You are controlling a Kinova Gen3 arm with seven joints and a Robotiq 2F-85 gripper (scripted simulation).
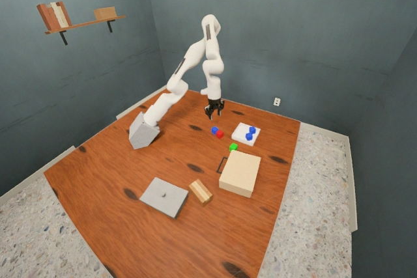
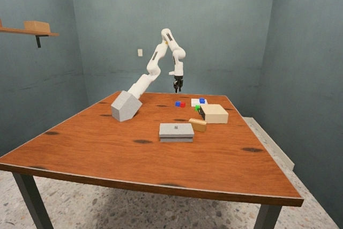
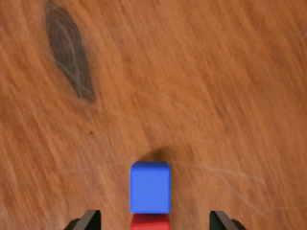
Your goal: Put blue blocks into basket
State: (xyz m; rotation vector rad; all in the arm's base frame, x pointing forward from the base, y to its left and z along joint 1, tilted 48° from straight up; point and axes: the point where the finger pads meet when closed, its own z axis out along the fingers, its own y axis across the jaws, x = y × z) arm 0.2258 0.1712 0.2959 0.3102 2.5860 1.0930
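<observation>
My hand is 5 cm short of the red block, 1 cm to the left of it and 12 cm above it. From my hand the other things lie so: white basket: 16 cm ahead, 13 cm to the left, 13 cm below; then light wooden cabinet: 33 cm ahead, 14 cm to the right, 11 cm below; then green block: 19 cm ahead, 3 cm to the right, 12 cm below.
</observation>
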